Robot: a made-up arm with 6 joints. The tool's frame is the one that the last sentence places. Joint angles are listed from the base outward.
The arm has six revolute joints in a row. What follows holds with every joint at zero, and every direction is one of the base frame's. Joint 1 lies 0.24 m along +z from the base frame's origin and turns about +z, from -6.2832 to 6.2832 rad. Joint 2 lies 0.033 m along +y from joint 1 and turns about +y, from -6.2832 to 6.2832 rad. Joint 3 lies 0.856 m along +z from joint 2 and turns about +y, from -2.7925 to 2.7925 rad. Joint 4 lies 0.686 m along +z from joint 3 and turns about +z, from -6.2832 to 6.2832 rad. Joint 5 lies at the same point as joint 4 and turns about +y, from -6.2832 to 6.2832 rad. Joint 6 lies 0.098 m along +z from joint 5 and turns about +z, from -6.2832 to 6.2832 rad. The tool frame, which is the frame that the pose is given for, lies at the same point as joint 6; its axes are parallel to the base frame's.
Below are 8 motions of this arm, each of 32 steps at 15 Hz.
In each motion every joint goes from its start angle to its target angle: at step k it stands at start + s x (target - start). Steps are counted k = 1, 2, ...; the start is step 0. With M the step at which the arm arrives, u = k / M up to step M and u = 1 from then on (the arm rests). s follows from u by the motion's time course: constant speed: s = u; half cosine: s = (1 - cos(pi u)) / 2; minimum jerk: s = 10 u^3 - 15 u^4 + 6 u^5.
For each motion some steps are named. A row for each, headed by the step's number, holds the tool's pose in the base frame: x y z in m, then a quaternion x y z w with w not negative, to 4 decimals.
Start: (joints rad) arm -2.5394 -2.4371 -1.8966 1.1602 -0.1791 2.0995
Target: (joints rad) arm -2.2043 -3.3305 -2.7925 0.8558 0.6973 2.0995
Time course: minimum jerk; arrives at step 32
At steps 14, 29, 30, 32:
14: -0.3008 -0.3319 -0.3304 0.2725 -0.5598 0.3172 0.7153
29: -0.1294 -0.3105 0.1414 0.3766 -0.1204 0.3573 0.8462
30: -0.1272 -0.3087 0.1432 0.3766 -0.1171 0.3565 0.8470
32: -0.1262 -0.3079 0.1440 0.3766 -0.1156 0.3562 0.8473

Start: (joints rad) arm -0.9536 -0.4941 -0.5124 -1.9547 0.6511 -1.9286
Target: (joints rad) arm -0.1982 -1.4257 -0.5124 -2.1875 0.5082 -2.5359
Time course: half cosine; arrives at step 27
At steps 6, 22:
6: -0.7824 0.8872 1.2605 -0.6116 -0.2349 0.6010 0.4578
22: -1.5150 0.3961 0.1810 -0.6237 -0.6077 0.4236 0.2496

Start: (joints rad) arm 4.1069 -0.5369 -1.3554 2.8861 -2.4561 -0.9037
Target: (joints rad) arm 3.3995 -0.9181 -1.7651 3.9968 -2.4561 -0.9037
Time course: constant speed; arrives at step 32
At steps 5, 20, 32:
5: 0.7156 0.7800 0.7413 0.1475 -0.1639 0.0014 0.9754
20: 0.9462 0.4772 0.4456 0.1307 0.0683 -0.3451 0.9269
32: 0.9743 0.1744 0.2307 0.1311 0.2094 -0.6176 0.7467

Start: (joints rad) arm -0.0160 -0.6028 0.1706 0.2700 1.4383 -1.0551
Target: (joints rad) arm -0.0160 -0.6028 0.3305 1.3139 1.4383 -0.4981
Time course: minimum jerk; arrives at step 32
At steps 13, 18, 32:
13: -0.6691 0.0996 1.6238 -0.4163 0.3392 -0.1862 0.8228
18: -0.6563 0.1204 1.6250 -0.4816 0.3263 -0.0115 0.8133
32: -0.6474 0.1373 1.6250 -0.5517 0.3133 0.2194 0.7412

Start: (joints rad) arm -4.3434 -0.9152 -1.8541 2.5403 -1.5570 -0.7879
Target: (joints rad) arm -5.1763 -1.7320 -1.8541 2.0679 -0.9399 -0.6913
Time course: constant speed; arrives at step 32
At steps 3, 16, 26, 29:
3: 0.3096 -0.9440 0.0682 -0.1067 0.6378 -0.5428 0.5359
16: -0.0051 -0.8670 -0.2694 0.0247 0.8180 -0.3880 0.4239
26: -0.1728 -0.6693 -0.4838 0.1429 0.8858 -0.2354 0.3735
29: -0.2010 -0.5947 -0.5373 0.1773 0.8941 -0.1872 0.3662

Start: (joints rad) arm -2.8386 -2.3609 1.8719 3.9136 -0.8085 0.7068
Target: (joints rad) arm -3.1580 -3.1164 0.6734 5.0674 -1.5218 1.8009
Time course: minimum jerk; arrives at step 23
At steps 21, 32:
21: 0.4485 -0.1315 -1.1617 0.6645 -0.4355 0.1976 0.5742
32: 0.4377 -0.1320 -1.1666 0.6627 -0.4372 0.1922 0.5768

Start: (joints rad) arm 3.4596 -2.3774 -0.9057 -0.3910 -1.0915 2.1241
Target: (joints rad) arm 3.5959 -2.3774 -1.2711 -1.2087 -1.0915 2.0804
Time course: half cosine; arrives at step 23
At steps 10, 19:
10: 0.3331 0.0333 -1.0607 0.7136 -0.3423 -0.0639 0.6078
19: 0.2495 -0.0056 -1.0100 0.7837 -0.0798 -0.0235 0.6155

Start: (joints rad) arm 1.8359 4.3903 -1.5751 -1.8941 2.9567 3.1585
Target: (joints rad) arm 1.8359 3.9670 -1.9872 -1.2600 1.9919 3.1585
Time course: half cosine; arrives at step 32
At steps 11, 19, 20, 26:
11: 0.1286 -0.4421 -0.6267 0.2213 0.2180 0.2628 0.9135
19: 0.0997 -0.2238 -0.6454 0.3513 0.4195 0.2437 0.8008
20: 0.0955 -0.1981 -0.6447 0.3664 0.4427 0.2452 0.7808
26: 0.0726 -0.0762 -0.6318 0.4345 0.5469 0.2638 0.6652

